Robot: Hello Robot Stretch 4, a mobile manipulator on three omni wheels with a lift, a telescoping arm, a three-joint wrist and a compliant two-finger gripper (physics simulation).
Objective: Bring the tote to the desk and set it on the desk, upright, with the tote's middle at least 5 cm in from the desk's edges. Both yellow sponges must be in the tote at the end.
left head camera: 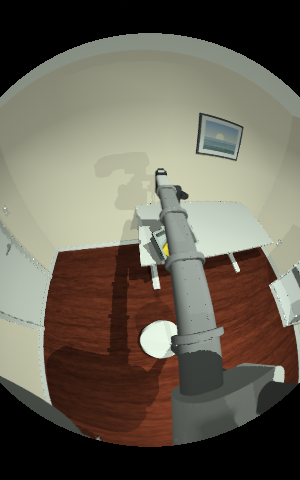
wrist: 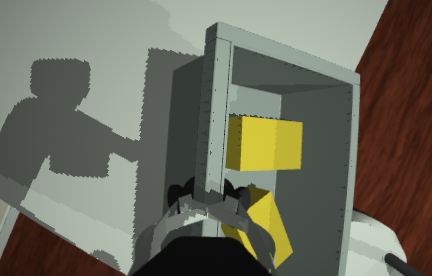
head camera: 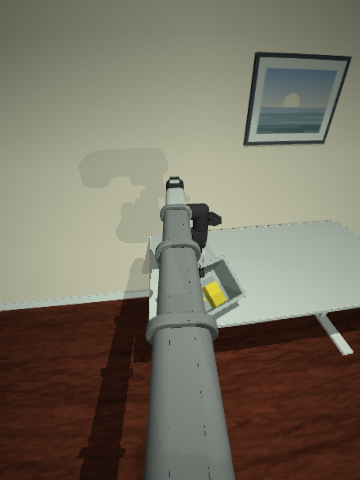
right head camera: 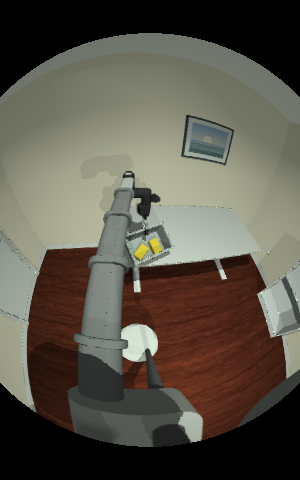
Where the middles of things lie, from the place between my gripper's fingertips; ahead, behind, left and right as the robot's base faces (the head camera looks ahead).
Now: hand 60 mm past the grey tote (head camera: 219, 270), 30 mm to the left of it and 40 mm above it. From my hand the other things lie so: framed picture (head camera: 293, 97) (710 mm ahead, 630 mm to the right, 620 mm above).
